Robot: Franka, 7 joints.
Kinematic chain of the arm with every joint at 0, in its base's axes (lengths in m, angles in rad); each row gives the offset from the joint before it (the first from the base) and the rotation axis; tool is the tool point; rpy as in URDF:
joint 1: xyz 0 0 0.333 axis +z
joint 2: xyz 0 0 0 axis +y
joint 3: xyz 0 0 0.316 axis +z
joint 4: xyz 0.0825 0 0 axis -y
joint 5: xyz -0.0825 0 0.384 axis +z
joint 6: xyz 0 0 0 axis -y
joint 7: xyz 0.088 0 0 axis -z
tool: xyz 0 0 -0.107 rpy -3.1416 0 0
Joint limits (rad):
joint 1: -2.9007..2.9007
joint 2: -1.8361..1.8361
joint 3: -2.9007..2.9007
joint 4: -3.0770..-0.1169
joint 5: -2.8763..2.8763
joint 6: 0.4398..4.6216
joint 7: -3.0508..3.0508
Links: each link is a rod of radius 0.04 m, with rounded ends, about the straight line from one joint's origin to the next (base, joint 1, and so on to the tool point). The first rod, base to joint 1, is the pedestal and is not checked.
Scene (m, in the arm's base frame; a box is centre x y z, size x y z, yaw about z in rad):
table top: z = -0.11
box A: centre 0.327 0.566 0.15 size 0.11 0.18 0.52 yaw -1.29
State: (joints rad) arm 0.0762 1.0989 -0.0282 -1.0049 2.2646 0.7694 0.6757
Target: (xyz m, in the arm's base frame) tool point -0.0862 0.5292 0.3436
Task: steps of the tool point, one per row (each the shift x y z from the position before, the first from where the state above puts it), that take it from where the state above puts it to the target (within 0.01 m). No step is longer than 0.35 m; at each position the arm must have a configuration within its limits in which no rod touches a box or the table.
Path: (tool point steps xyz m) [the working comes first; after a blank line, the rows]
Joints at the target: 0.9462 0.8470 0.7187 -1.9644 1.7949 0.5056 0.6757
Straight joint move there: touches box A.

1: -0.1399 0.2168 0.2218
2: -0.2438 0.0977 0.1906
3: -0.1632 0.0803 -0.0308
4: -0.1798 0.0191 -0.0340
5: -0.1728 -0.0438 -0.0364
6: -0.1431 -0.0988 -0.0379
7: 0.0399 0.0503 -0.0690
8: 0.0486 0.0350 -0.0655
9: 0.0522 0.0198 -0.0598
10: 0.0521 0.0060 -0.0523
11: 0.0489 -0.0053 -0.0434

